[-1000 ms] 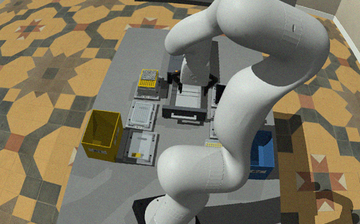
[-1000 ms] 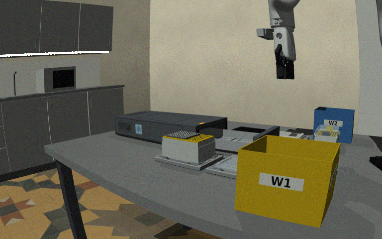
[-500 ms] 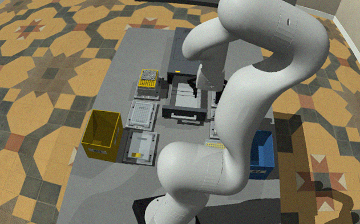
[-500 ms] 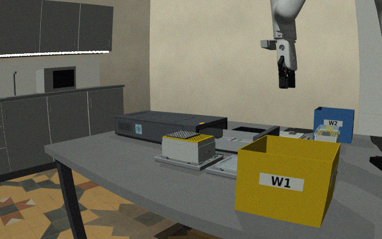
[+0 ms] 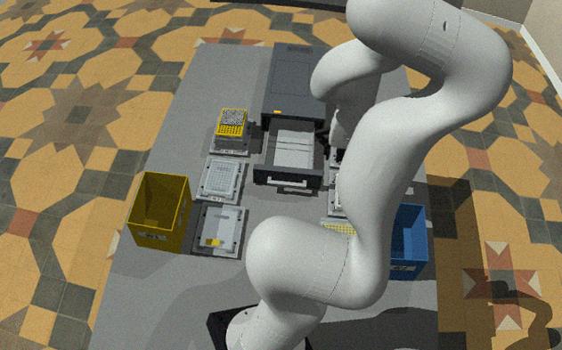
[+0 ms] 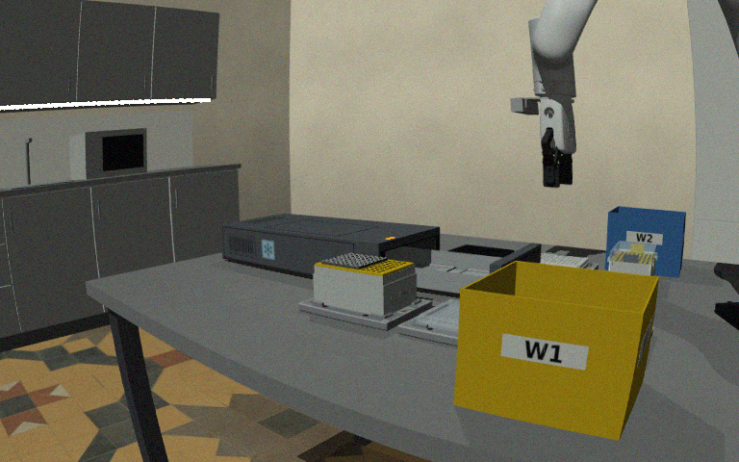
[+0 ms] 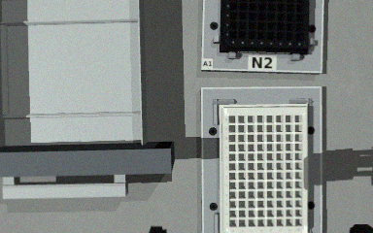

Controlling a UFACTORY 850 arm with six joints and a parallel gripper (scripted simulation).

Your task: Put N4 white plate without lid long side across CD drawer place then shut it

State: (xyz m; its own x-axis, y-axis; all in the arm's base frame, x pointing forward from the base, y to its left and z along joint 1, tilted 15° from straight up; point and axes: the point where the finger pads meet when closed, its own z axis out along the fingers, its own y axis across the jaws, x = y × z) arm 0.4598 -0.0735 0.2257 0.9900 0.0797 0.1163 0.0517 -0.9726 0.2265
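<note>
My hand is 10 mm short of the white plate, 40 mm to the left of it and 160 mm above it. The rest, counted from my hand: work nest N4: 10 mm ahead, 40 mm to the right, 180 mm below; then blue bin W2: 160 mm behind, 180 mm to the right, 150 mm below; then drawer: 140 mm ahead, 150 mm to the left, 140 mm below.
</note>
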